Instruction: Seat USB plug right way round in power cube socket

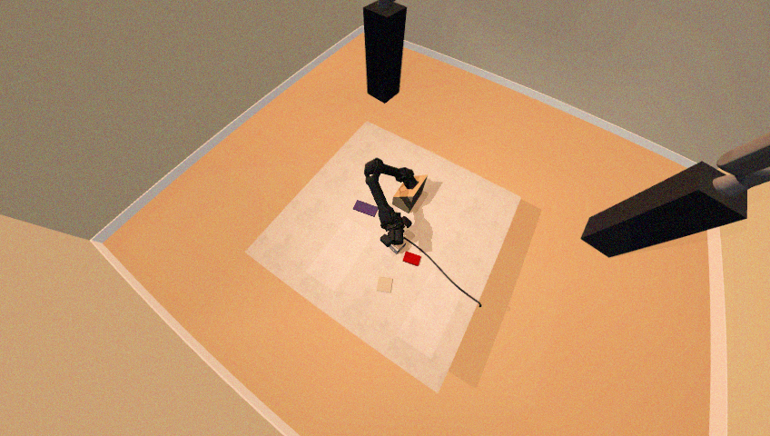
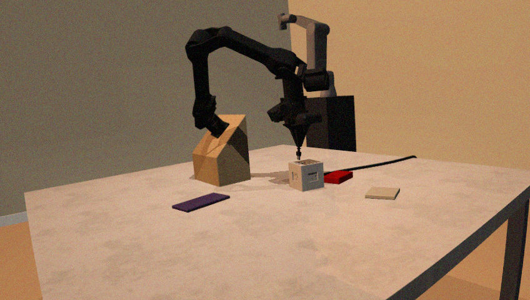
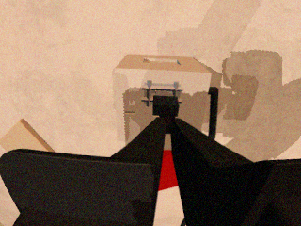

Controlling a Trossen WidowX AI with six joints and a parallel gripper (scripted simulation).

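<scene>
My gripper tip is 6 cm above the USB socket. From my gripper tip the other things lie so: red block: 14 cm to the left, 12 cm below, 1 cm ahead; dark USB plug: 2 cm below; beige tile: 22 cm ahead, 12 cm below, 11 cm to the left.
</scene>
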